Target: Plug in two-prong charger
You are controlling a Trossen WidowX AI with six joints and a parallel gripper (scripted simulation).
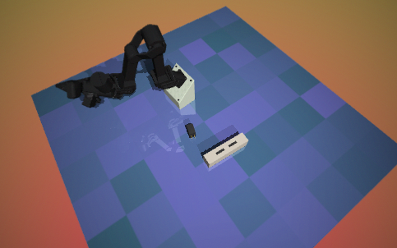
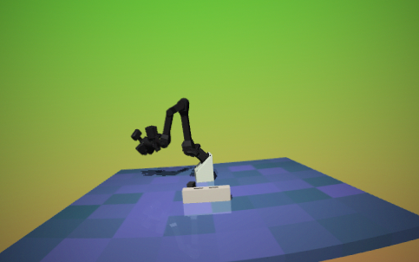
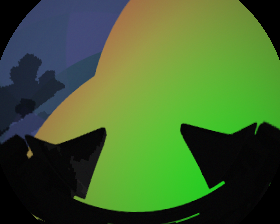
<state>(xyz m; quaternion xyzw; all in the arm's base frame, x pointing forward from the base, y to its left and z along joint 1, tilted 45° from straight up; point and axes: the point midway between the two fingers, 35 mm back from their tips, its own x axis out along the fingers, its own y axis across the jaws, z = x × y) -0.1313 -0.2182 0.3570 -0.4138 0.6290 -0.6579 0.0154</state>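
My gripper tip is now 370 mm short of the black charger, 350 mm to the right of it and 220 mm above it.
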